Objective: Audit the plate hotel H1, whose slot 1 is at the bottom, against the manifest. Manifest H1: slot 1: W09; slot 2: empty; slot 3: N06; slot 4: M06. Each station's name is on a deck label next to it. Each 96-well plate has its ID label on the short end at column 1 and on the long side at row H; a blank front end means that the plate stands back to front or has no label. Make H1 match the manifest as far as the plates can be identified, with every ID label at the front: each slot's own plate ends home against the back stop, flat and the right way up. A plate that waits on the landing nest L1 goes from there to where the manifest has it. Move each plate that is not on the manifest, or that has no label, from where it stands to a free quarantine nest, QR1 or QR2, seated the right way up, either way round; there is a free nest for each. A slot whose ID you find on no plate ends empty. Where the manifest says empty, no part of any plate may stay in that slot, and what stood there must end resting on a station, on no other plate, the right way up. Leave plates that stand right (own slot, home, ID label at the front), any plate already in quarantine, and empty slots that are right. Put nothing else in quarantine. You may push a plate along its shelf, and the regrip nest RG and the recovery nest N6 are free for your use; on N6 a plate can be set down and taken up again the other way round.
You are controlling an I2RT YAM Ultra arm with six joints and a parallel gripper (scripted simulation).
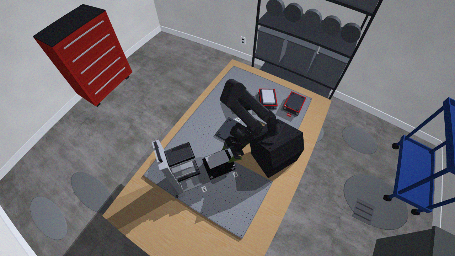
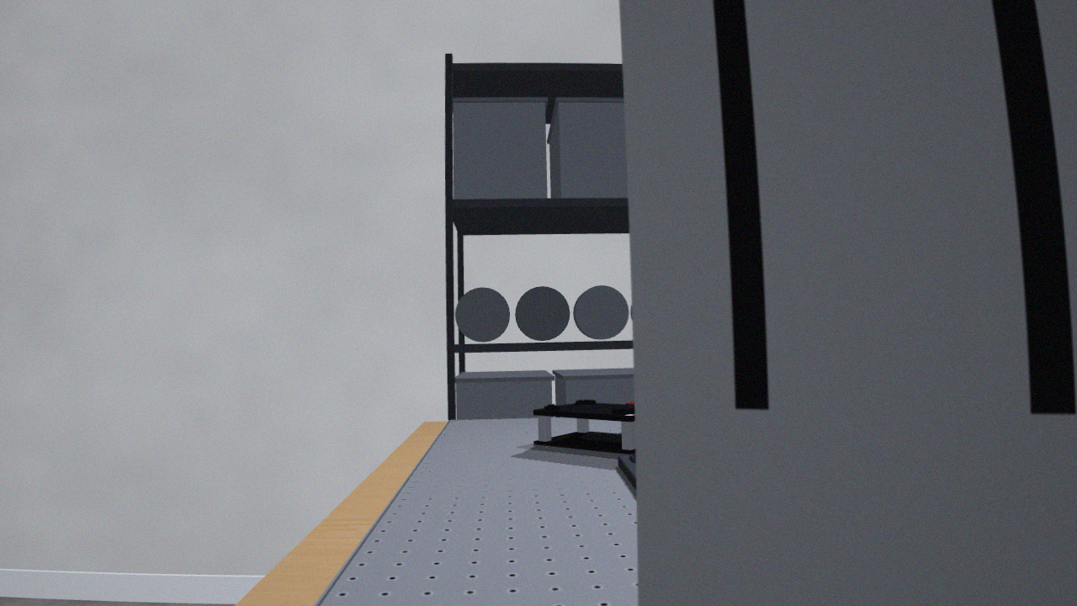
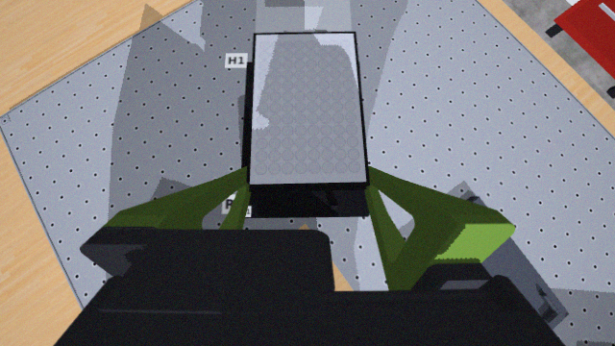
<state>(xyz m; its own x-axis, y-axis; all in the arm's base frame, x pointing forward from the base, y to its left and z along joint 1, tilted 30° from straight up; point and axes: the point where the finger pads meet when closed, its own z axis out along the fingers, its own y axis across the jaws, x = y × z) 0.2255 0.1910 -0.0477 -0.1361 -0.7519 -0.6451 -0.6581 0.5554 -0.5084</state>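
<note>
Right now the RG deck label is 8 cm behind my hand, 5 cm to the left of it and 10 cm below it. From my hand the other things lie so: white plate 8 cm behind, 57 cm to the right, 6 cm below; H1 deck label 5 cm ahead, 21 cm to the left, 10 cm below; grey hotel wall 21 cm ahead, 24 cm to the left, 9 cm above.
</note>
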